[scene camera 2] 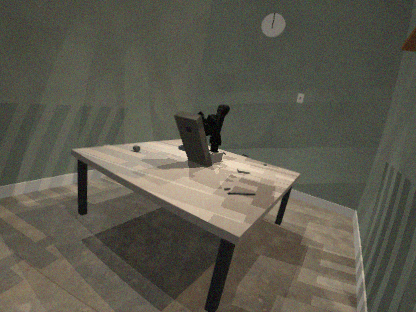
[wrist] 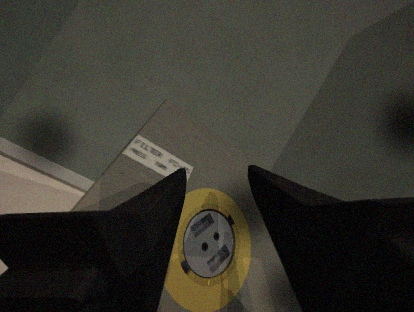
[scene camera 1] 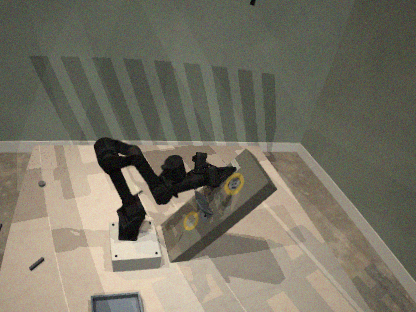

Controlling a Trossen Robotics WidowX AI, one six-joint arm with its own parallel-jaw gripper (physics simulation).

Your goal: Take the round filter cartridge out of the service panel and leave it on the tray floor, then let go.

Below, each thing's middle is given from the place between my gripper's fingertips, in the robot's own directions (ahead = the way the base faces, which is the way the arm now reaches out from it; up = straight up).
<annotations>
The white label (wrist: 141, 150) is 20 mm ahead of my hand, 40 mm to the left of it and 20 mm below it. Also, from my hand: round grey filter cartridge (wrist: 208, 240) 20 mm ahead, 20 mm to the right, 60 mm below.
</annotations>
